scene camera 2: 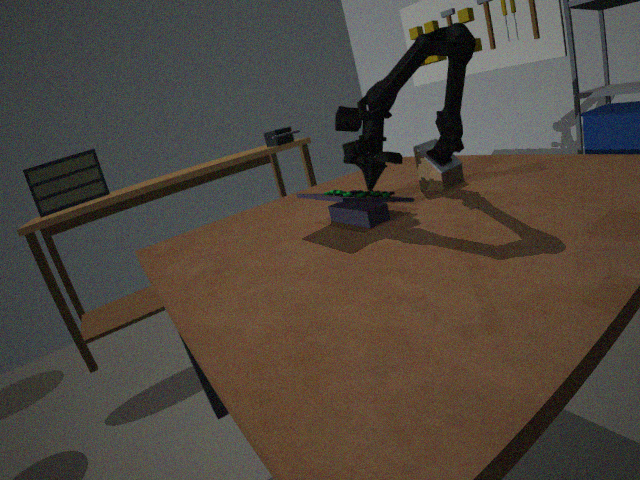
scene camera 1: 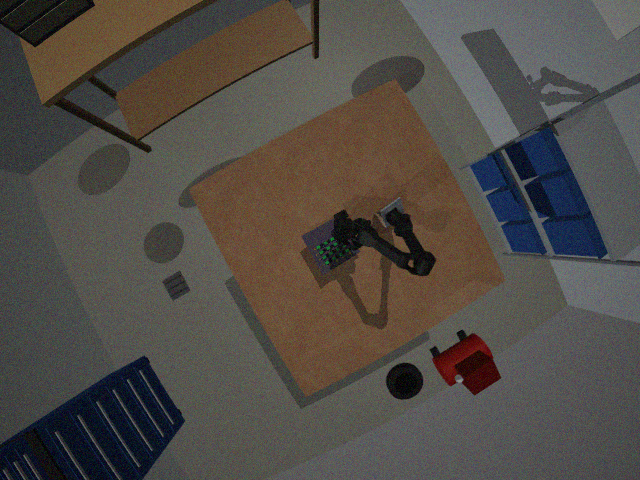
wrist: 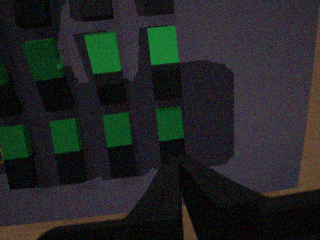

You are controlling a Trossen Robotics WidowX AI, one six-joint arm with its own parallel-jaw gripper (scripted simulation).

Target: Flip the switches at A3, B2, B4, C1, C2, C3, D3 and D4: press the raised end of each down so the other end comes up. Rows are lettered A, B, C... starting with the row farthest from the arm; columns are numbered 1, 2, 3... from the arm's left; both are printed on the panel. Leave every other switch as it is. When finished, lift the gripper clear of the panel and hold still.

Path:
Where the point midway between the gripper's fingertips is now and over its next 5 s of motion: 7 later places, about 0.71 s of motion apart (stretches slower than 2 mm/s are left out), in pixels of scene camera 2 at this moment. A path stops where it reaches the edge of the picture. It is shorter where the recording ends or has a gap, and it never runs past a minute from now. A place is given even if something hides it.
The gripper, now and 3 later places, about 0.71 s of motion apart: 370, 190; 370, 191; 371, 181; 360, 164

